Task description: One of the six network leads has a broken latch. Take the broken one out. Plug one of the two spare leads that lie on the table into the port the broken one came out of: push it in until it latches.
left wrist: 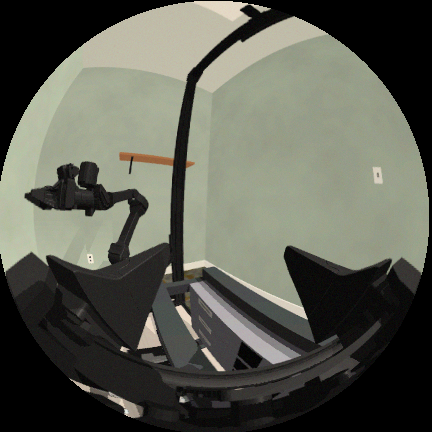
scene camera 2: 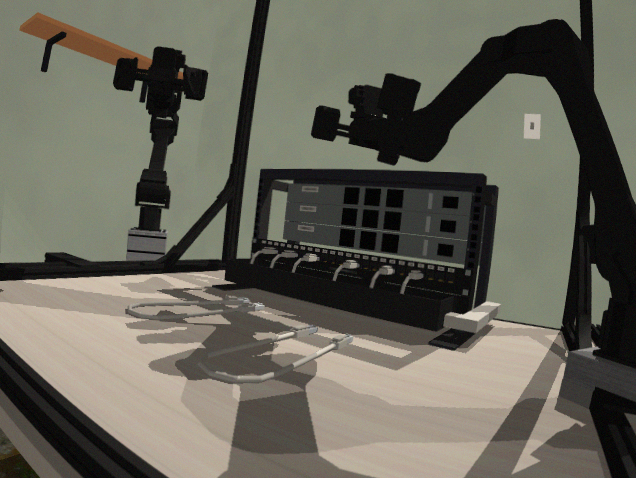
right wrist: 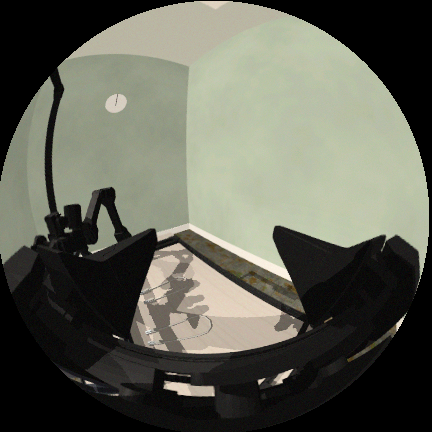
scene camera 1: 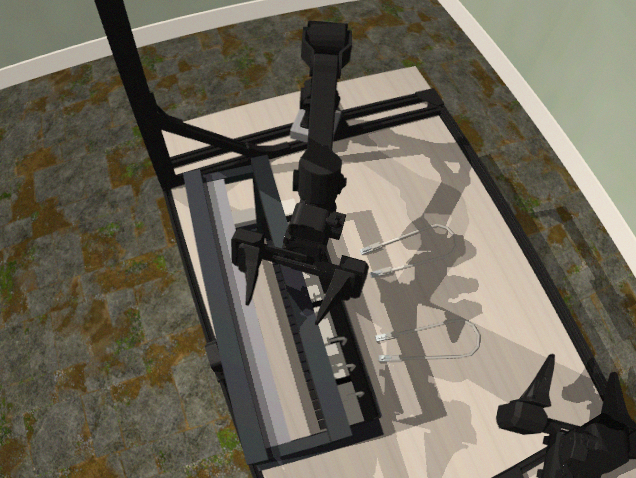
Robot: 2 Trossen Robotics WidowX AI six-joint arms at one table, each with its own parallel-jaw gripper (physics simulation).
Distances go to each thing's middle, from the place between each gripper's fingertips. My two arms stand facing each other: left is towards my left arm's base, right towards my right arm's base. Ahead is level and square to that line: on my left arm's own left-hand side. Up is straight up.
The grey rack body [scene camera 2: 329, 199] lies 410 mm behind my right hand, 240 mm below it and 230 mm to the left of it.
Now: left hand 6 cm past the grey rack body, 7 cm to the right of it and 18 cm above it.
